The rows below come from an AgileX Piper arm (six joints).
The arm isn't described. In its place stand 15 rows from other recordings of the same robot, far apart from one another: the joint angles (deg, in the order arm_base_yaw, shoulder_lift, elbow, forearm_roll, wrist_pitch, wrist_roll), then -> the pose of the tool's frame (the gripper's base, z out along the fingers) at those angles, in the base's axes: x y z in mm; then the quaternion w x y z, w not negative.
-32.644 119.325 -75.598 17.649 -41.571 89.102 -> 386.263 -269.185 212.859 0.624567 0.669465 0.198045 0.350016
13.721 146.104 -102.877 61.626 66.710 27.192 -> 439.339 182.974 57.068 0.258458 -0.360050 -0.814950 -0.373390
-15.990 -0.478 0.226 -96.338 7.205 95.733 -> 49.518 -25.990 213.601 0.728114 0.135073 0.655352 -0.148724
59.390 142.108 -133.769 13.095 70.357 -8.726 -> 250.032 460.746 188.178 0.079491 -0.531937 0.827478 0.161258
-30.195 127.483 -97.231 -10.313 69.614 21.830 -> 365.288 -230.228 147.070 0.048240 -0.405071 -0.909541 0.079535
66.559 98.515 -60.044 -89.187 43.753 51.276 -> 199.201 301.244 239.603 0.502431 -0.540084 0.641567 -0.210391
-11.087 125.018 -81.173 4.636 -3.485 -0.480 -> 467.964 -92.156 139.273 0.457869 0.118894 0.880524 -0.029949
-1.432 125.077 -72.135 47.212 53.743 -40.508 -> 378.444 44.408 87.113 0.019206 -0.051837 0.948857 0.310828
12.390 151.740 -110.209 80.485 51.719 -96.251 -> 492.635 180.353 48.038 0.351561 -0.391068 0.763937 0.373993
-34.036 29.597 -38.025 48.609 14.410 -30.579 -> 93.636 -42.742 381.551 0.728361 0.232000 0.643250 -0.043530
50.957 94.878 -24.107 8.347 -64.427 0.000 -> 182.863 206.553 178.951 0.639874 -0.245220 0.673488 0.277204
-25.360 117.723 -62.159 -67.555 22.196 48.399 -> 334.457 -193.687 101.896 0.178921 0.111261 0.943926 -0.254188
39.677 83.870 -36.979 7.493 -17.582 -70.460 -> 227.293 183.891 219.193 0.526345 -0.651222 0.531722 -0.127056
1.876 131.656 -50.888 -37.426 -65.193 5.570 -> 370.621 62.367 49.789 0.594897 -0.265983 0.737570 0.177033
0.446 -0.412 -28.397 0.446 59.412 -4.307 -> -4.491 0.575 278.035 0.532652 -0.035198 0.845485 -0.014061
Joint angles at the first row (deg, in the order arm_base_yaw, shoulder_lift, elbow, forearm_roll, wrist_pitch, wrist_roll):
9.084, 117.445, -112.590, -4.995, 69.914, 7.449
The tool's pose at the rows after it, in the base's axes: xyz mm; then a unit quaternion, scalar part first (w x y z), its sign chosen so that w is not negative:
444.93 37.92 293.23 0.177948 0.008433 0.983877 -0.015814
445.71 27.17 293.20 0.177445 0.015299 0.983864 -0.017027
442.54 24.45 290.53 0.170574 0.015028 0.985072 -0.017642
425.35 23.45 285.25 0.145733 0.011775 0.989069 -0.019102
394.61 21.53 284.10 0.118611 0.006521 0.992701 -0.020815
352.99 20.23 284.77 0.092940 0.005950 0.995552 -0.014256
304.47 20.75 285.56 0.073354 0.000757 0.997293 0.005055
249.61 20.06 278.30 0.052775 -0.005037 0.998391 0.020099
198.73 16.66 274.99 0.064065 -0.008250 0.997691 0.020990
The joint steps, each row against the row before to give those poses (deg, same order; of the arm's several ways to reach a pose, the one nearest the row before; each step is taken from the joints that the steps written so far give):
-3.412, 0.000, 0.001, 0.812, 0.056, -0.061
-1.429, -0.001, 0.002, 0.239, -0.001, -0.671
-0.344, -0.609, 1.517, 0.120, -0.128, -0.365
-0.001, -3.236, 6.113, 0.117, 0.000, -0.317
0.000, -5.936, 9.102, 0.117, -0.040, -0.540
0.001, -7.873, 10.757, 1.025, 0.000, -0.246
0.000, -9.136, 11.151, 2.565, 0.055, -1.263
0.000, -10.058, 12.317, 2.040, 0.000, -1.265
0.000, -10.851, 10.148, 0.054, -0.590, -0.384

